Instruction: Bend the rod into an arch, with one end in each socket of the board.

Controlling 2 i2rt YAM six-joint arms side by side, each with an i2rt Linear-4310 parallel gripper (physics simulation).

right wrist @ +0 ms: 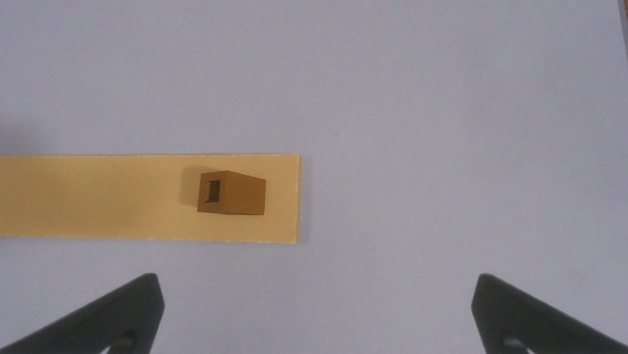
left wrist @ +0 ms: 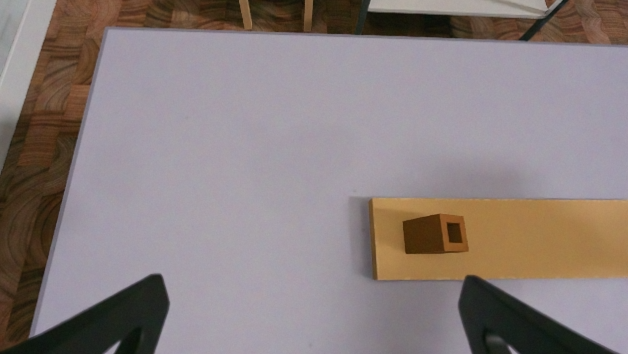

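Note:
The tan board lies flat on the table, its left end in the left wrist view and its right end in the right wrist view. A brown square socket stands near the board's left end, its opening empty. Another brown socket stands near the right end, its opening also empty. My left gripper is open, with nothing between its fingers, above the table near the board's left end. My right gripper is open, with nothing between its fingers, above the table near the board's right end. The rod does not show in either view.
The pale grey table lies under the board. Its left and far edges show in the left wrist view, with wooden floor beyond. Furniture legs and a white seat stand past the far edge.

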